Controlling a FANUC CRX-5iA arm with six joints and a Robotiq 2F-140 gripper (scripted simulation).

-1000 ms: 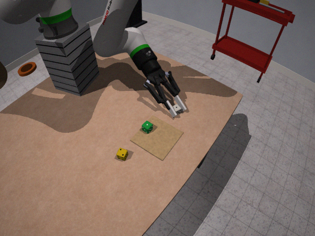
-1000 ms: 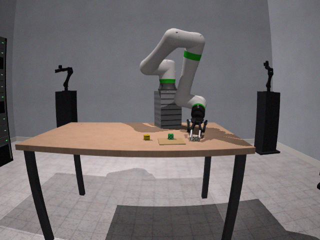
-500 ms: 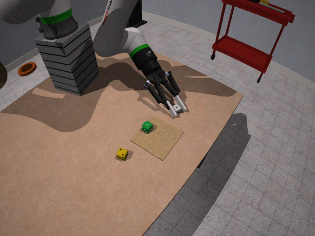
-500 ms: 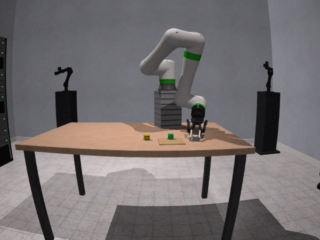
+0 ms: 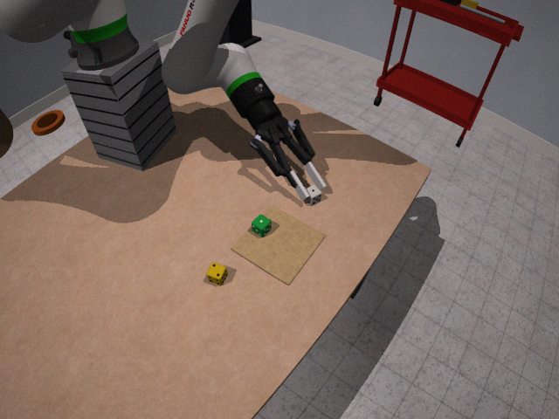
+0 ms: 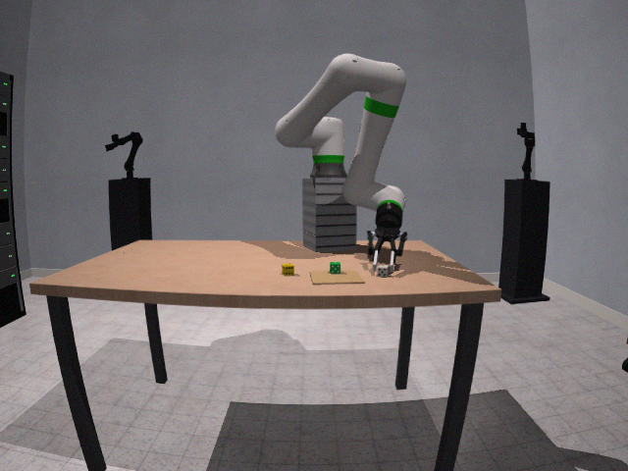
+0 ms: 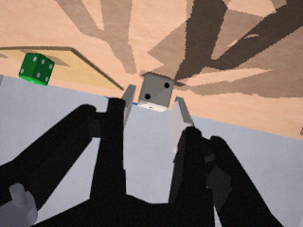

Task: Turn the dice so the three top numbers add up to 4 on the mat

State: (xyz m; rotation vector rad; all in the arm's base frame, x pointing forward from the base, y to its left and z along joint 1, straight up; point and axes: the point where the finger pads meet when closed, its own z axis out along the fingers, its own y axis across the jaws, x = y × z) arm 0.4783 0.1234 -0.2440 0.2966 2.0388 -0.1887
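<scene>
Now: the white die 2 cm below my hand, 2 cm ahead of it and 1 cm to the right of it. From my hand the other things lie so: green die: 14 cm to the right, 2 cm below, 2 cm behind; yellow die: 28 cm to the right, 2 cm below, 2 cm behind; tan mat: 15 cm to the right, 4 cm below, 3 cm ahead.
</scene>
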